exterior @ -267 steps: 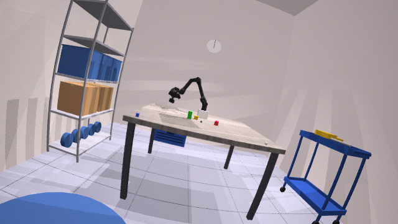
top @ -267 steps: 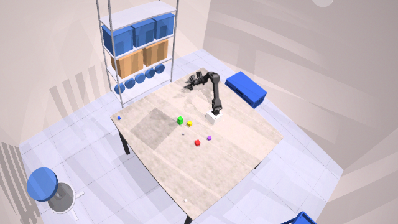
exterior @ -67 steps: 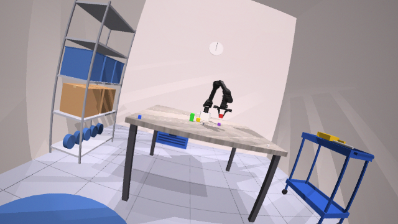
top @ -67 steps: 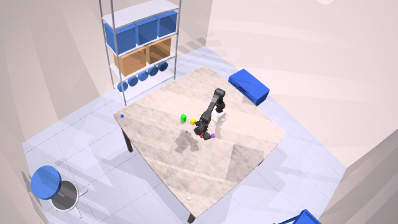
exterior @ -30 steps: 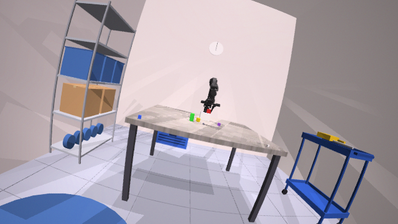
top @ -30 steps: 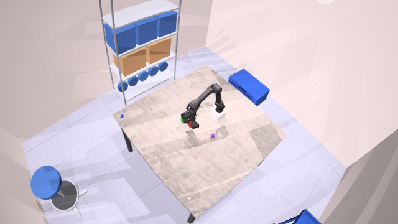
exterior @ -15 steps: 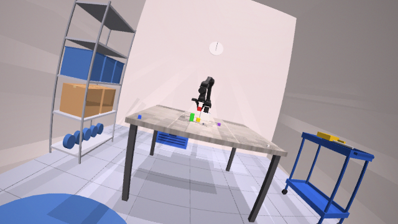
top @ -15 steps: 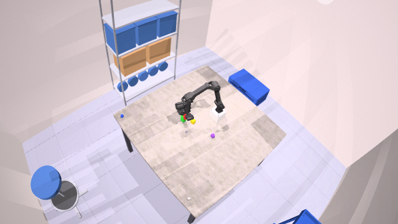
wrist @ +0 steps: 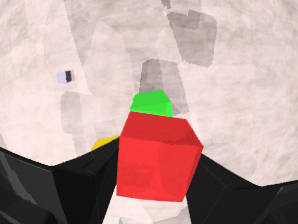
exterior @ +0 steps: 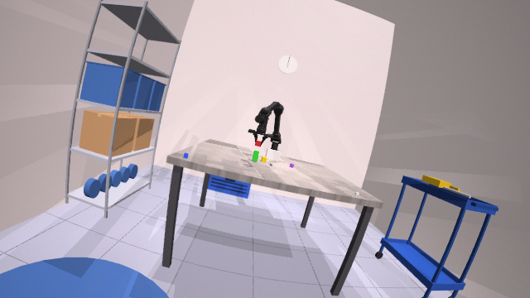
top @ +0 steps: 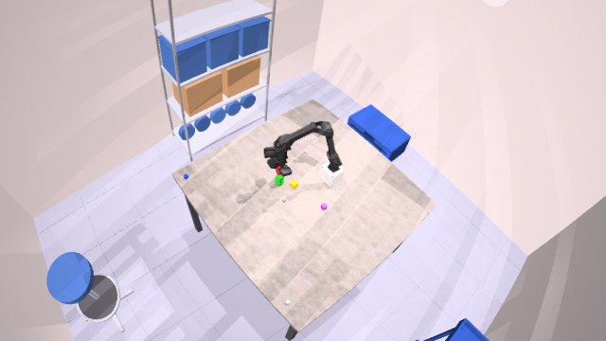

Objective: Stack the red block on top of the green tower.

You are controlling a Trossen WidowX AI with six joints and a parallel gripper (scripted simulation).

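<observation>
Now: the yellow block 7 cm behind my gripper tip, 6 cm to the left of it and 10 cm below it. From my gripper tip the other things lie so: red block (1 cm above); small blue block (52 cm ahead, 33 cm to the right, 11 cm below); purple block (14 cm behind, 29 cm to the left, 11 cm below).
</observation>
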